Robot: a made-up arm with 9 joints. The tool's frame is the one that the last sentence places. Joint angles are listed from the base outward.
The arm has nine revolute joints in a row. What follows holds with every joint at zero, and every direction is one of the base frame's. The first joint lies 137.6 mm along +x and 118.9 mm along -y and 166.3 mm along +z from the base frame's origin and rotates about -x. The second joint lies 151.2 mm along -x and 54.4 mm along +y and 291.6 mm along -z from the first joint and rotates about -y. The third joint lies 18.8 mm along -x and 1.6 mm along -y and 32.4 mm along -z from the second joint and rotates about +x. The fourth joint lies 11.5 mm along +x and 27.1 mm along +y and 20.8 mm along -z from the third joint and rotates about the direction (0.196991, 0.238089, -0.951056). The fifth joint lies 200.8 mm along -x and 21.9 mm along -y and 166.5 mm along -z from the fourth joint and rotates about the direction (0.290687, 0.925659, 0.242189). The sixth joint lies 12 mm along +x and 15.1 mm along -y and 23.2 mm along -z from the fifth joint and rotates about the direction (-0.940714, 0.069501, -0.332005). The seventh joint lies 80.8 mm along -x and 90.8 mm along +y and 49.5 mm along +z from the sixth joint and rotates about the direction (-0.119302, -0.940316, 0.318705). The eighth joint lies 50.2 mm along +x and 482 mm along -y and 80.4 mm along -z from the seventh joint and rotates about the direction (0.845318, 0.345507, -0.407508). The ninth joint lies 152.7 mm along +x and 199.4 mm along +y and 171.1 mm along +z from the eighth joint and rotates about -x. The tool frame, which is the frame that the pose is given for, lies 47 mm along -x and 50.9 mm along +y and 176.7 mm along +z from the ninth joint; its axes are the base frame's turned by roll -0.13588, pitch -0.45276 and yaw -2.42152 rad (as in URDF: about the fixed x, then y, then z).
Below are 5 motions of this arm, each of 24 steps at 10 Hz.
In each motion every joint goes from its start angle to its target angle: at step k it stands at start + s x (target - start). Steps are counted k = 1, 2, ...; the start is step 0. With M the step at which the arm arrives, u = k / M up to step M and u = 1 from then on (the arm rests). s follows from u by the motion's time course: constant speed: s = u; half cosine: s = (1 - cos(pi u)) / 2; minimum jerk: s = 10 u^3 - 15 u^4 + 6 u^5.
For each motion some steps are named. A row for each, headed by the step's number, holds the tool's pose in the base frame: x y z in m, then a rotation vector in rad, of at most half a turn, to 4 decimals.
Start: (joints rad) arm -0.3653 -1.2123 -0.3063 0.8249 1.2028 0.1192 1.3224 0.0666 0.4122
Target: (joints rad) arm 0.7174 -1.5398 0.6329 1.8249 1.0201 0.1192 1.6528 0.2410 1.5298
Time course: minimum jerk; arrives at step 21
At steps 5, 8, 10, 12, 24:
5: 0.0376 -0.0904 0.0055 -1.9219 0.2912 -1.8952
8: 0.0419 -0.1021 0.0060 -2.3572 -0.0456 -1.9759
10: 0.0530 -0.1193 -0.0046 2.3718 0.3044 1.6152
12: 0.0658 -0.1522 -0.0194 2.2586 0.4451 1.1231
24: 0.0739 -0.2631 -0.0166 1.9674 0.3385 0.1287

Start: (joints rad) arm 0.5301 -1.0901 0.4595 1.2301 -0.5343 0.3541 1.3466 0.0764 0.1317
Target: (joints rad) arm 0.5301 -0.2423 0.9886 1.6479 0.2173 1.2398 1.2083 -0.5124 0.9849
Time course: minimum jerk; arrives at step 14
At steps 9, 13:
9: 0.1658 0.0604 -0.1604 -2.2109 -1.5283 -1.2031
13: 0.0892 0.0833 -0.1549 -1.8424 -1.5684 -1.1072

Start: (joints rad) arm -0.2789 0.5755 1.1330 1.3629 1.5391 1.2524 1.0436 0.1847 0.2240
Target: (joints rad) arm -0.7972 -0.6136 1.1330 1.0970 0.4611 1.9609 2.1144 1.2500 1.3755
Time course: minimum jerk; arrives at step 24
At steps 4, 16, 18, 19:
4: 0.1964 -0.0753 0.0761 0.2886 1.0984 -1.2383
16: 0.5188 -0.0412 0.3195 -0.2351 0.6229 -1.4792
18: 0.5713 0.0255 0.3526 -0.2584 0.5201 -1.3823
19: 0.5879 0.0540 0.3648 -0.2604 0.4829 -1.3403

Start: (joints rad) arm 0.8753 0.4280 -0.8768 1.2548 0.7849 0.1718 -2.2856 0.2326 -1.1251
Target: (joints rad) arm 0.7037 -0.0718 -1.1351 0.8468 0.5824 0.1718 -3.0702 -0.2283 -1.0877
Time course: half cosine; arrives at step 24
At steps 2, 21, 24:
2: -0.5066 -0.5196 -0.3895 -0.3777 -1.6728 0.6474
21: -0.5267 -0.2349 -0.1614 -0.4045 -1.2916 0.2794
24: -0.5227 -0.2263 -0.1527 -0.4090 -1.2785 0.2671

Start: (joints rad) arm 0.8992 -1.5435 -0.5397 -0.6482 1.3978 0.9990 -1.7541 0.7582 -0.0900
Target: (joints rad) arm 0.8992 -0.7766 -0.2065 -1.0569 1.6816 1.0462 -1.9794 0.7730 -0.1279
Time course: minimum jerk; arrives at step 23
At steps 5, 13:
5: 0.1775 -0.7523 -0.0669 1.1096 1.5500 -0.9068
13: 0.2876 -0.6895 -0.1327 0.9744 1.6527 -0.4889

